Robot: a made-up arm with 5 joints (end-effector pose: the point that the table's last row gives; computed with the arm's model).
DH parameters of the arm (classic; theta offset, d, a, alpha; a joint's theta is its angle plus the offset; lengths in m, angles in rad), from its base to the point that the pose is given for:
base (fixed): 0 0 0.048 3.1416
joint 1: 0 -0.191 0.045 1.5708
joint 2: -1.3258 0 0.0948 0
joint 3: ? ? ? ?
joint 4: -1.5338 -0.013 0 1.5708
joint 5: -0.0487 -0.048 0 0
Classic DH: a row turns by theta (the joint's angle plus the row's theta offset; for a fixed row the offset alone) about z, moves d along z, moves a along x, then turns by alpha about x.
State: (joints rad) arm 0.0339 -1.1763 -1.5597 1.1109 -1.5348
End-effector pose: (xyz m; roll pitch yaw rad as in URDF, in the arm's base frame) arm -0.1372 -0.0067 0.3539 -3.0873 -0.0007 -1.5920
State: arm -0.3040 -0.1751 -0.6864 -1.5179 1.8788
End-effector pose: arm 0.1643 0.0229 0.4455 2.3500 -0.1866 1.6936
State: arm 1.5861 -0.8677 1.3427 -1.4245 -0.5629
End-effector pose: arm 0.0325 -0.1642 0.2383 2.7516 -0.4968 2.2672
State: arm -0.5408 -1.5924 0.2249 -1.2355 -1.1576
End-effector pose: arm 0.0017 -0.0430 0.3965 -2.1398 0.3110 -1.2233
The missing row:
joint 3: 1.2888 0 0.1621 0
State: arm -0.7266 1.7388 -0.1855 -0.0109 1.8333
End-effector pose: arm 0.1628 0.0846 -0.0569 -0.0278 0.0060 2.5111
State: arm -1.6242 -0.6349 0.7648 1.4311 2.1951
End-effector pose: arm 0.0519 0.1713 0.2157 -0.0082 0.0053 -2.5126
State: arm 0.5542 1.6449 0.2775 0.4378 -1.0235
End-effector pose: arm 0.0843 -0.0378 -0.0267 -0.7246 0.3464 -1.7588
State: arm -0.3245 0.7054 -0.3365 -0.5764 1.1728
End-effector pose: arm 0.3577 0.0905 0.2032 -1.8001 -0.4365 1.9937
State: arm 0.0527 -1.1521 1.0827 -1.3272 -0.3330
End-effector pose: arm 0.1869 -0.0203 0.3139 3.0761 -0.1615 -2.8073
